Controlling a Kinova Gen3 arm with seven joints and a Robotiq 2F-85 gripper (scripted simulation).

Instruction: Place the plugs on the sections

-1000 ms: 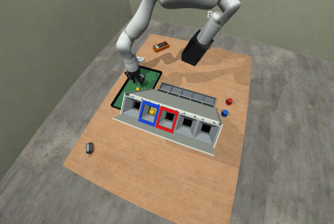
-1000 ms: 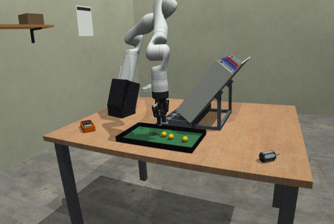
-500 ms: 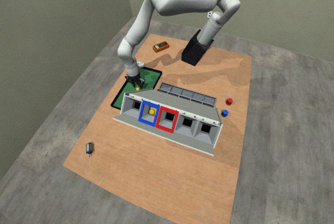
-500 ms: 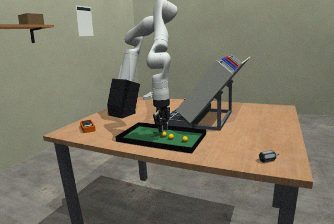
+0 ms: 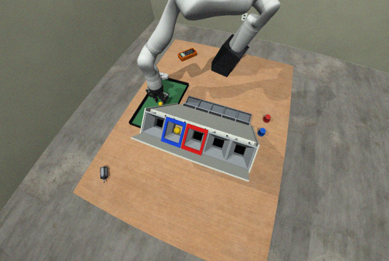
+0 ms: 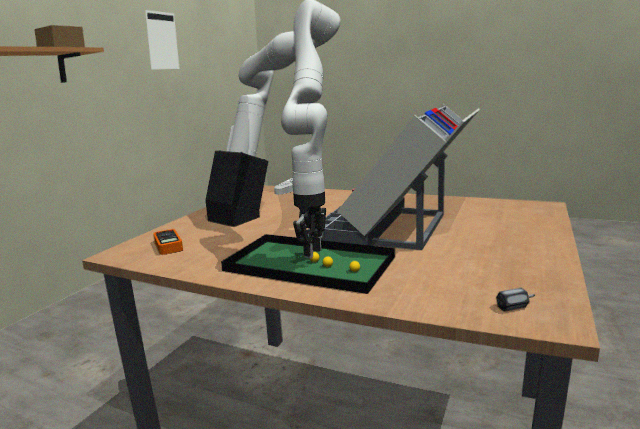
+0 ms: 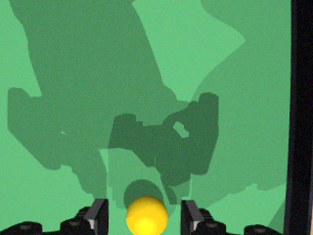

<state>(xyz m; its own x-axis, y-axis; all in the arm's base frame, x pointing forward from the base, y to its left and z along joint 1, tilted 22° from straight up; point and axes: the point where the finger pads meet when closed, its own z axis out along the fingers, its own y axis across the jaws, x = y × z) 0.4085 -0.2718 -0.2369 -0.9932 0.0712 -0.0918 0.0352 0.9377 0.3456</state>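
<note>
Now: hand 10 mm past the green tray, 10 mm to the left of it and 40 mm above it. Also, from my hand: orange meter 460 mm behind, 30 mm below; sloped grey cover 130 mm ahead, 320 mm to the left, 160 mm above.
</note>
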